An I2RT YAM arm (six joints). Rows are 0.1 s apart.
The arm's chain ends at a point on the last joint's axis. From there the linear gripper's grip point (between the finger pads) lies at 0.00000 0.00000 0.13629 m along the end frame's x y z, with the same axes.
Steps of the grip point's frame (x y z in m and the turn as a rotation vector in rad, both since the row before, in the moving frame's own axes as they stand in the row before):
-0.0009, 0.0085, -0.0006, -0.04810, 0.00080, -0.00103
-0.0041, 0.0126, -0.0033, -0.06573, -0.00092, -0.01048
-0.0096, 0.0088, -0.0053, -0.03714, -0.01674, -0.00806
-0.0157, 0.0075, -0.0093, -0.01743, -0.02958, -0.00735
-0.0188, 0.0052, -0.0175, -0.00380, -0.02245, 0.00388
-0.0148, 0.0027, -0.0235, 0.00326, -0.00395, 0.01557
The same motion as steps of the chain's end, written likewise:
-0.0010, 0.0019, -0.0004, -0.04810, 0.00080, -0.00103
-0.0040, 0.0036, -0.0030, -0.06573, -0.00092, -0.01048
-0.0073, 0.0037, -0.0052, -0.03714, -0.01674, -0.00806
-0.0117, 0.0051, -0.0092, -0.01743, -0.02958, -0.00735
-0.0157, 0.0047, -0.0175, -0.00380, -0.02245, 0.00388
-0.0143, 0.0031, -0.0235, 0.00326, -0.00395, 0.01557

